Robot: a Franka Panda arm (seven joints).
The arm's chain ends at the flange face. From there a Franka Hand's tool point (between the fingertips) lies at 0.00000 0.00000 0.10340 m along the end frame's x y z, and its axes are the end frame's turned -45 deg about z.
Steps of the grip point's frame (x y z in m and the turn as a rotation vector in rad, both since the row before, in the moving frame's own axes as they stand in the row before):
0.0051, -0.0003, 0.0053, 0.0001, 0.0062, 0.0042
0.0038, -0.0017, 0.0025, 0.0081, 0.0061, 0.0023
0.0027, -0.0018, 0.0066, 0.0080, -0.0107, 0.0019
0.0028, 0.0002, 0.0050, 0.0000, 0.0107, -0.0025
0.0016, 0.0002, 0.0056, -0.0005, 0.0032, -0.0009
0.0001, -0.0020, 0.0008, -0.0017, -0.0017, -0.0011
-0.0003, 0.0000, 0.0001, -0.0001, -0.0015, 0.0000
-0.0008, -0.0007, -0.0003, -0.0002, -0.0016, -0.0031
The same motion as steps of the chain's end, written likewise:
0.0029, -0.0034, 0.0053, 0.0045, 0.0043, 0.0042
0.0016, -0.0029, 0.0025, 0.0100, -0.0014, 0.0023
0.0020, -0.0034, 0.0066, -0.0019, -0.0132, 0.0019
0.0013, -0.0011, 0.0050, 0.0076, 0.0076, -0.0025
0.0010, -0.0008, 0.0056, 0.0019, 0.0026, -0.0009
-0.0013, -0.0017, 0.0008, -0.0024, 0.0000, -0.0011
-0.0001, 0.0001, 0.0001, -0.0011, -0.0010, 0.0000
-0.0010, -0.0001, -0.0003, -0.0013, -0.0010, -0.0031

